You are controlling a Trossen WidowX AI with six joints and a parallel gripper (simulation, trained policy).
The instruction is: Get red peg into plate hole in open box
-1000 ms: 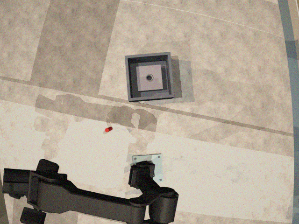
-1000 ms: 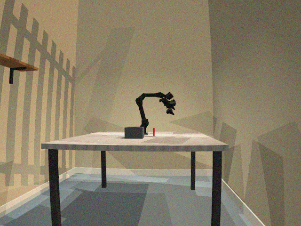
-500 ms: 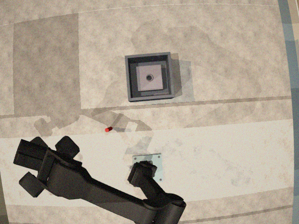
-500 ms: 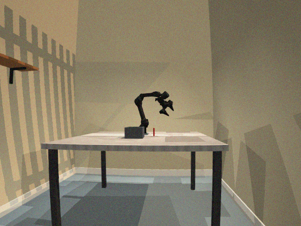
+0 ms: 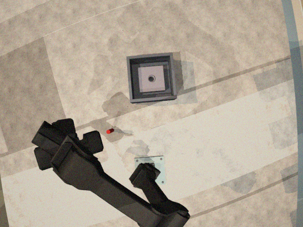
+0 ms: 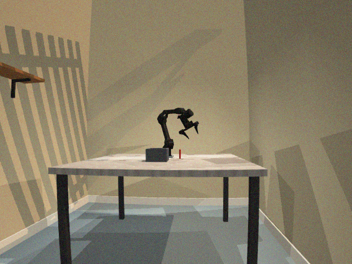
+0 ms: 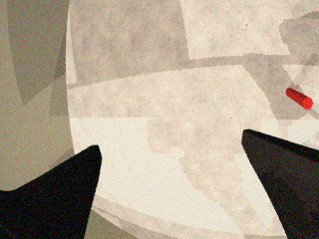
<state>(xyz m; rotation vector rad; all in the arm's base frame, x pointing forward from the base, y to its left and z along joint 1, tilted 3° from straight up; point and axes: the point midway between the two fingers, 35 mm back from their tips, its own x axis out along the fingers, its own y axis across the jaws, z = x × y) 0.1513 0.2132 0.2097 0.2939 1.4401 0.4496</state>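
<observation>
Now: the red peg 20 mm ahead of my gripper tip, 120 mm to the right of it and 150 mm below it. Also, from my gripper tip: pale plate 180 mm ahead, 300 mm to the right, 150 mm below; grey box 180 mm ahead, 300 mm to the right, 160 mm below.
</observation>
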